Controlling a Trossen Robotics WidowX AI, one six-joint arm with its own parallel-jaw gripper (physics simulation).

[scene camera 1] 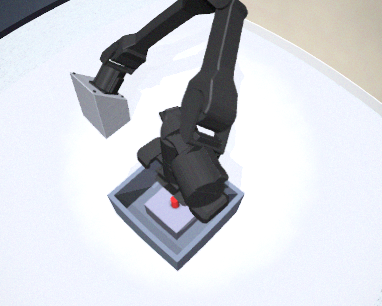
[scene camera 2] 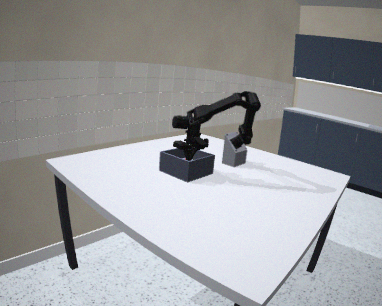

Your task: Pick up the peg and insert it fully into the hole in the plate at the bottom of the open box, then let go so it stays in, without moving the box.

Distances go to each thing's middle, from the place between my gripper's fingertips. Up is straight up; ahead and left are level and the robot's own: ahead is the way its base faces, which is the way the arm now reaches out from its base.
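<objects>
The blue-grey box (scene camera 1: 128,198) is 1 cm below my hand, and it is also 1 cm to the right of my hand.
</objects>
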